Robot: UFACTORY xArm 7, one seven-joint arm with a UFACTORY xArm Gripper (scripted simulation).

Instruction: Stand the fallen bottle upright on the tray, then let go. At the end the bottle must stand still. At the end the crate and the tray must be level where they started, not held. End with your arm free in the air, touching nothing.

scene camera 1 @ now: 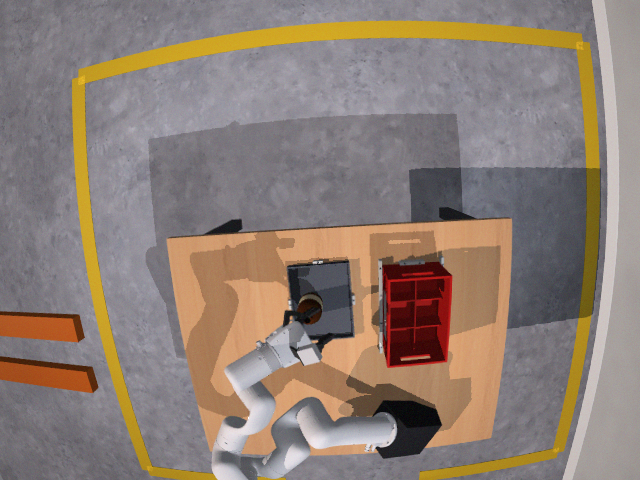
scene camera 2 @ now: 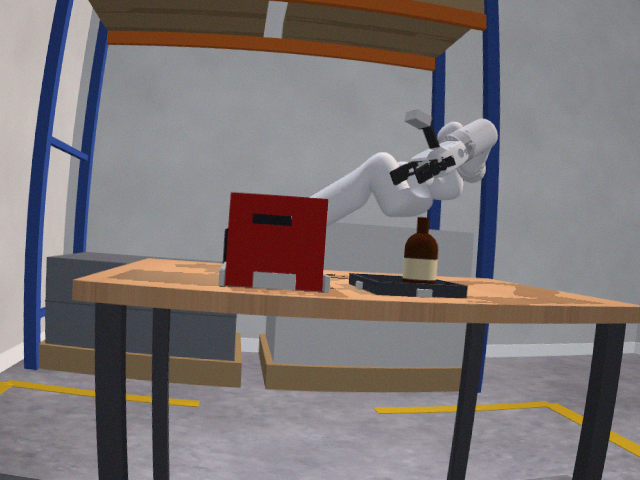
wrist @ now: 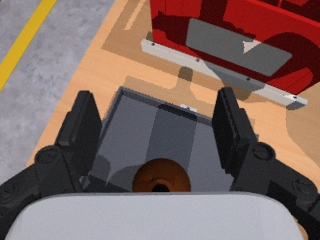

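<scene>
There's a brown bottle (scene camera 2: pixel 421 249), and it's in the wrist view too (wrist: pixel 159 172). There's also a dark grey tray (scene camera 1: pixel 332 283), and you'd find it in the wrist view (wrist: pixel 138 128) and in scene camera 2 (scene camera 2: pixel 377 284) as well. A red crate (scene camera 2: pixel 299 249) is there, and it's also in scene camera 1 (scene camera 1: pixel 434 314). And the gripper (scene camera 2: pixel 404 178) is in view.
</scene>
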